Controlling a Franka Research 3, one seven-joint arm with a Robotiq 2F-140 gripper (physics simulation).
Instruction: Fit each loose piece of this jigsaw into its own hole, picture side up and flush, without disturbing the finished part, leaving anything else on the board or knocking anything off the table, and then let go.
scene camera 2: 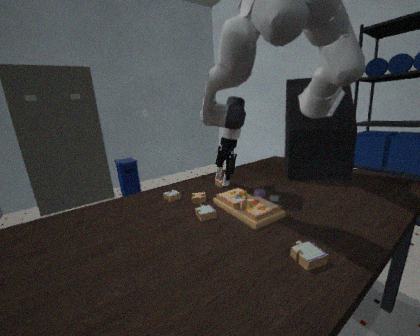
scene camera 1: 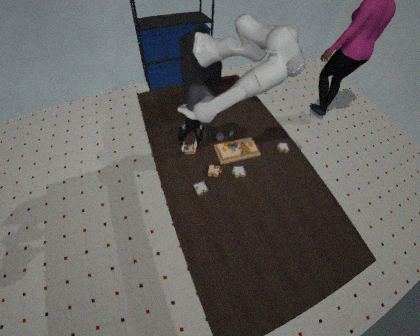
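My gripper (scene camera 1: 189, 145) (scene camera 2: 223, 181) is shut on a jigsaw piece (scene camera 1: 189, 149) (scene camera 2: 219, 184), which is low at the table, left of the board in scene camera 1; whether it touches the table is unclear. The wooden puzzle board (scene camera 1: 240, 159) (scene camera 2: 238, 214) holds a coloured picture part; its holes are too blurred to tell. A loose piece with a coloured top (scene camera 1: 214, 171) (scene camera 2: 198, 197) lies near the board. Three loose pieces show plain pale tops: one (scene camera 1: 239, 171) (scene camera 2: 205, 212) close to the board, one (scene camera 1: 200, 188) (scene camera 2: 172, 195) farther out, and one (scene camera 1: 283, 147) (scene camera 2: 309, 255) beyond the board's other end.
A small purple object (scene camera 1: 220, 135) (scene camera 2: 260, 192) and a small pale grey one (scene camera 1: 231, 134) (scene camera 2: 273, 198) stand beside the board, on the robot's side. The dark table (scene camera 1: 260, 240) (scene camera 2: 150, 260) carries everything. A person (scene camera 1: 367, 35) stands beyond the table's right side in scene camera 1.
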